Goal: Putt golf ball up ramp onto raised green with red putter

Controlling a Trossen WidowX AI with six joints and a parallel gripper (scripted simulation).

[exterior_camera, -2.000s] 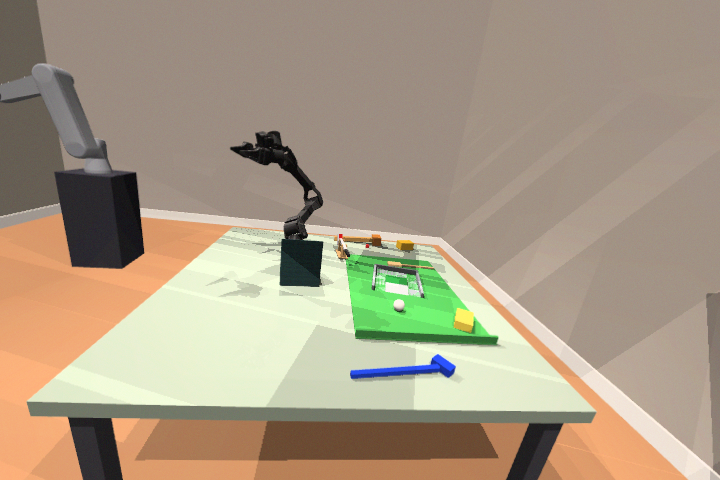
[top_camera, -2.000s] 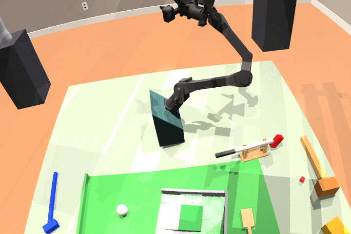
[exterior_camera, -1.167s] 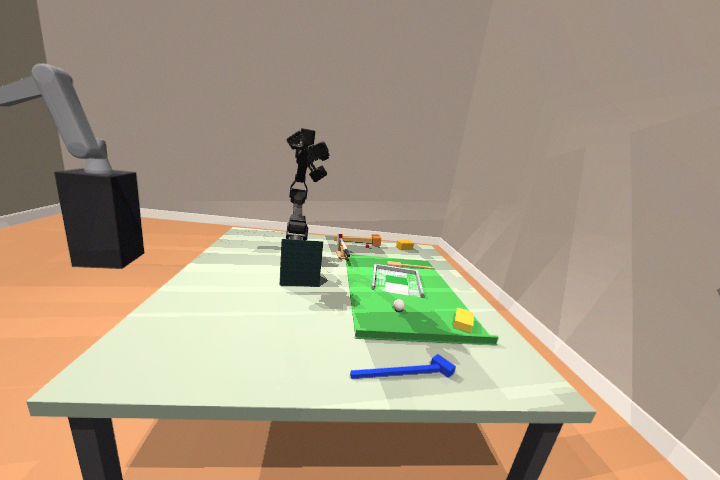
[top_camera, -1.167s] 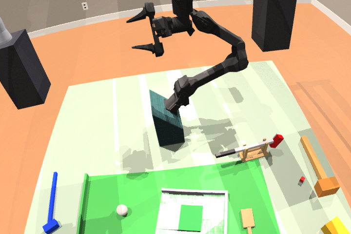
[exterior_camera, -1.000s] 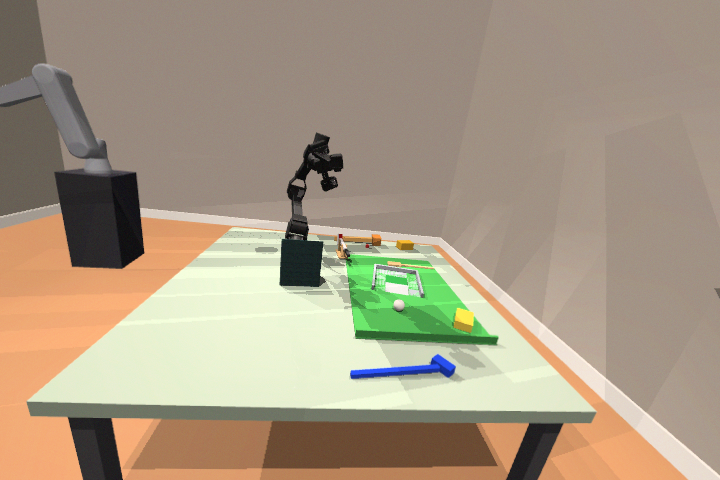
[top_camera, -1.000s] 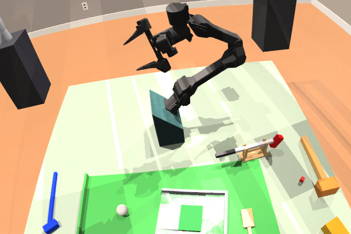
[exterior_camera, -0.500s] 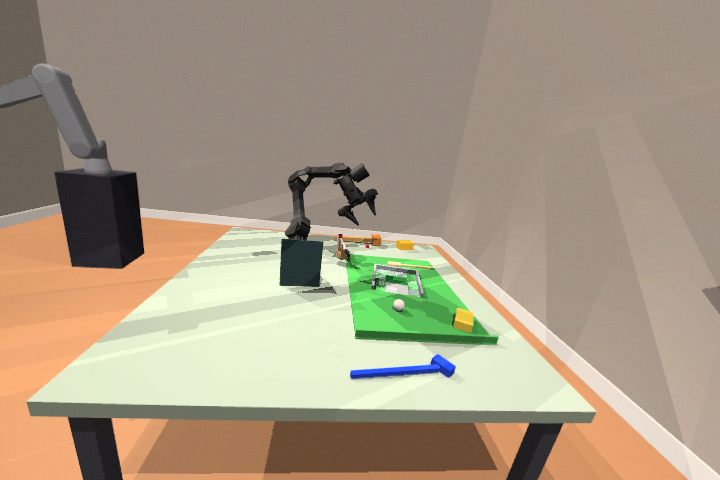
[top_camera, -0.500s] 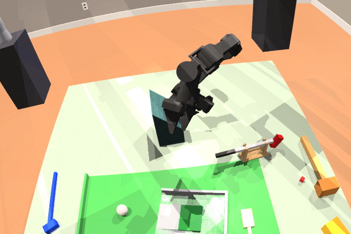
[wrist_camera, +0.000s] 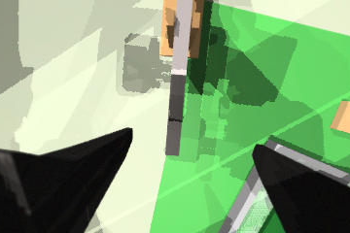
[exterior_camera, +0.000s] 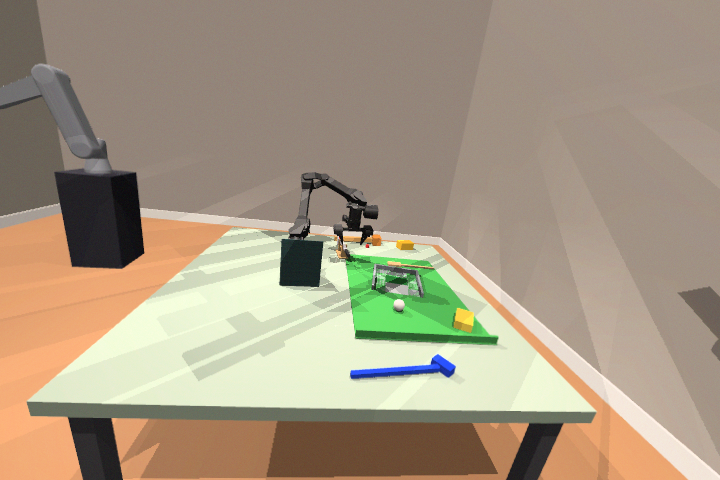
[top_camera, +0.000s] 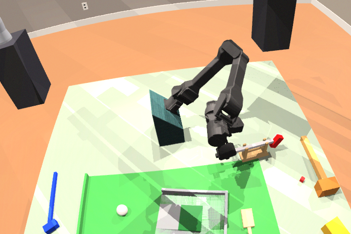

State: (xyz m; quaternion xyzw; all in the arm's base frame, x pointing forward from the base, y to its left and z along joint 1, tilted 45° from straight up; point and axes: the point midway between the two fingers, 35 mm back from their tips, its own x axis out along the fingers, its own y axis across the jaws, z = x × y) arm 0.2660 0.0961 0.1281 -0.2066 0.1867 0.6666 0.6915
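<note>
Now: gripper tip 2 cm past the red putter, 12 cm to the right of it and 5 cm above it. From my gripper tip the other things lie so: wooden paddle: 31 cm ahead, 2 cm to the left, 10 cm below; green mat: 21 cm ahead, 23 cm to the right, 11 cm below; wooden rack: 2 cm behind, 14 cm to the left, 7 cm below.
</note>
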